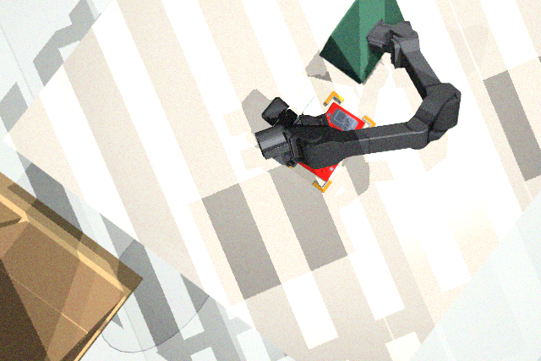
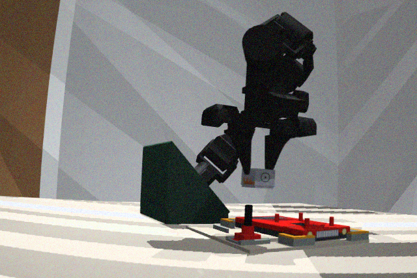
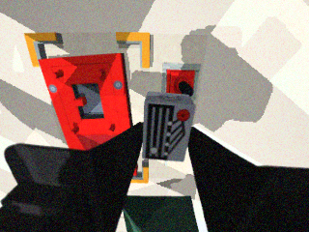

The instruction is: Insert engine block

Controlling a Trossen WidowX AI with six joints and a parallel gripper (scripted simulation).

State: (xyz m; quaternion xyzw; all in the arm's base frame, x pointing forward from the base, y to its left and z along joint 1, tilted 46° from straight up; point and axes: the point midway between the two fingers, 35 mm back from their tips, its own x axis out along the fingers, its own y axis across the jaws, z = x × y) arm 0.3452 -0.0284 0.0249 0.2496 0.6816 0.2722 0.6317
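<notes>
My gripper tip is 7 cm above the black peg, 2 cm to the left of it and 2 cm short of it. Also, from my gripper tip: engine block: 1 cm below.
</notes>
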